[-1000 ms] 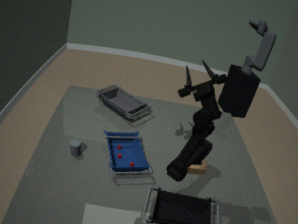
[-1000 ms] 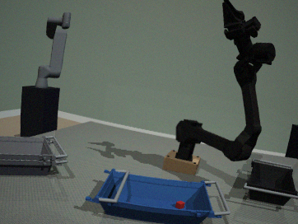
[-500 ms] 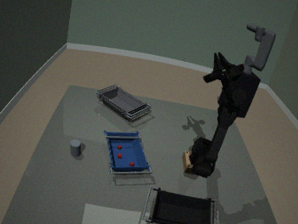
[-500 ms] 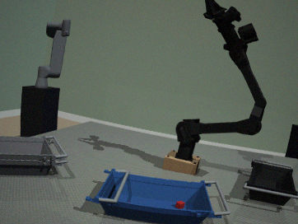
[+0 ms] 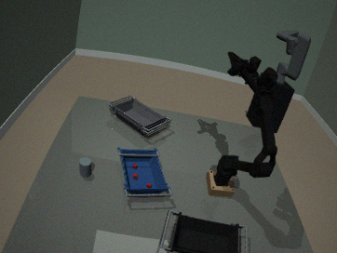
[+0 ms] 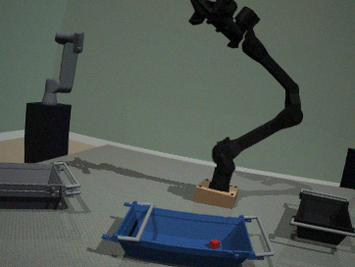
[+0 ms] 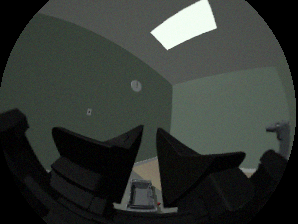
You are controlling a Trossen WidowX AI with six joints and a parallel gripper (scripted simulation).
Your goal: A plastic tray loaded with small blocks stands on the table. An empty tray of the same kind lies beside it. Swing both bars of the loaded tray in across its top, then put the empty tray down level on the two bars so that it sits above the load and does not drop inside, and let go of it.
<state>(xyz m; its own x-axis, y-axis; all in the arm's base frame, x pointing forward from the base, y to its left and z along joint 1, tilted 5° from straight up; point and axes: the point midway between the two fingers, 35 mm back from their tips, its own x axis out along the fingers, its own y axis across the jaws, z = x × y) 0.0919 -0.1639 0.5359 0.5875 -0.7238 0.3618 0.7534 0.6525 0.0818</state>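
The red block is 240 mm ahead of my gripper tip, 160 mm to the left of it and 590 mm below it. Round my gripper tip: black tray (60 mm ahead, 480 mm to the left, 560 mm below).
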